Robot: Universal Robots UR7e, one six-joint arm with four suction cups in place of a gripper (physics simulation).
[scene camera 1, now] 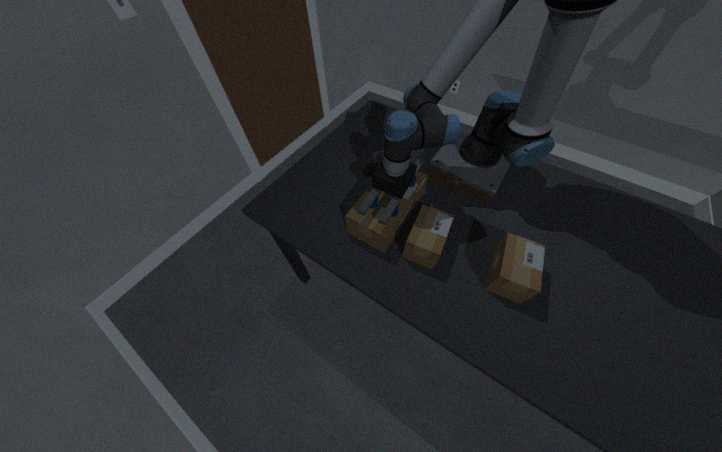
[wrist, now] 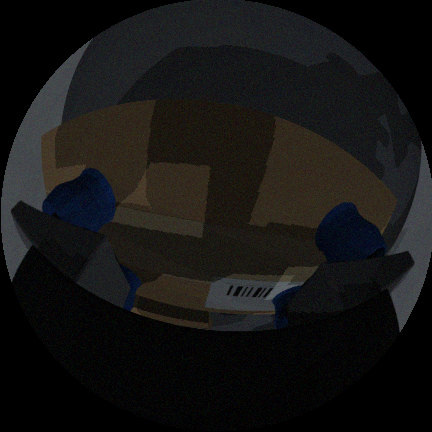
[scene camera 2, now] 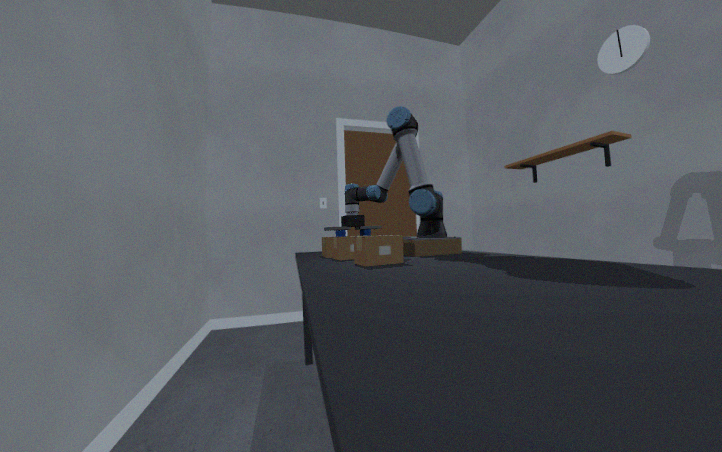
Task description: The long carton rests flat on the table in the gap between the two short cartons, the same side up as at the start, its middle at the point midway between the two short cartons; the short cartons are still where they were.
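Frame: origin at the arm's base, x ahead, y left, z up, level; metres.
Seen in the pictures: hand, its tool point: (scene camera 1: 391, 195) (wrist: 211, 250); arm's base, origin of its link: (scene camera 1: 479, 153) (scene camera 2: 431, 237).
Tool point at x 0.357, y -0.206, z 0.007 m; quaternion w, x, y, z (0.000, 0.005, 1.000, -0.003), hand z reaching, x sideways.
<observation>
Offsets run from my tool point to a thing's top centre. Level surfaces: height alone.
The long carton @(dy -0.006, dx +0.009, dz +0.013 m) (scene camera 1: 367, 234) (scene camera 2: 327, 247) (wrist: 215, 150) lies flat at the far-left end of the row, beside the nearer short carton. My suction gripper (scene camera 1: 391, 197) (scene camera 2: 352, 232) (wrist: 215, 260) is over it, its blue cups down on the carton's top; they appear to hold it. No lift off the table shows. One short carton @(dy +0.162, dx +0.068, dz +0.013 m) (scene camera 1: 423, 237) (scene camera 2: 343, 249) stands right beside the long one. The other short carton @(dy +0.424, dx +0.048, dz +0.013 m) (scene camera 1: 514, 266) (scene camera 2: 372, 258) stands apart to the right, with a gap between the two short cartons. The gripper body hides part of the long carton's top.
The dark table @(dz -0.090 m) (scene camera 1: 372, 293) (scene camera 2: 506, 346) bears all the cartons. The arm's base stands on a low block (scene camera 1: 460, 183) (scene camera 2: 434, 246) behind the cartons. The table's front edge runs close to the carton row. A wall shelf (scene camera 2: 564, 153) is at the right.
</observation>
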